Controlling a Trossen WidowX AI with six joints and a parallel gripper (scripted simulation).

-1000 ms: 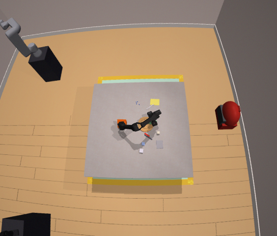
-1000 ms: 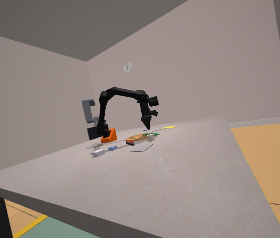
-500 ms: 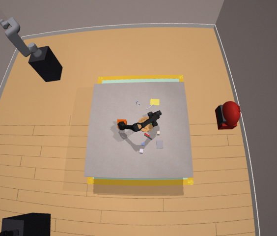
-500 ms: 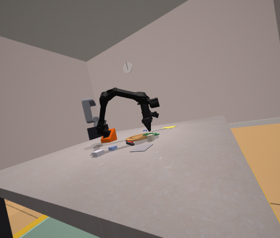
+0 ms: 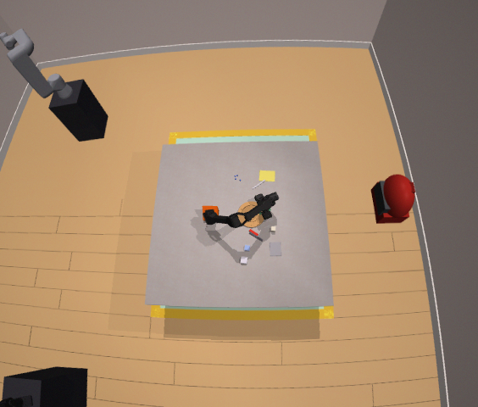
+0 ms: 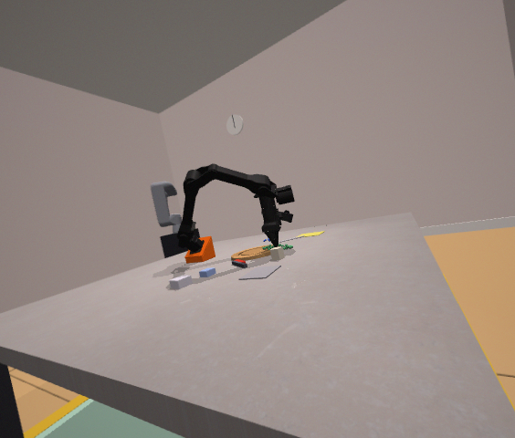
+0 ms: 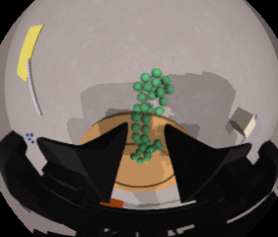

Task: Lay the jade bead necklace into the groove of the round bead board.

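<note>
Right now my gripper tip is 90 mm past the round wooden bead board, 20 mm to the left of it and 10 mm above it. Also, from my gripper tip: beige cube (60 mm ahead, 150 mm to the right); red-handled tool (70 mm behind, 170 mm to the right, 10 mm below); yellow sheet (60 mm ahead, 290 mm to the left, 10 mm below).
</note>
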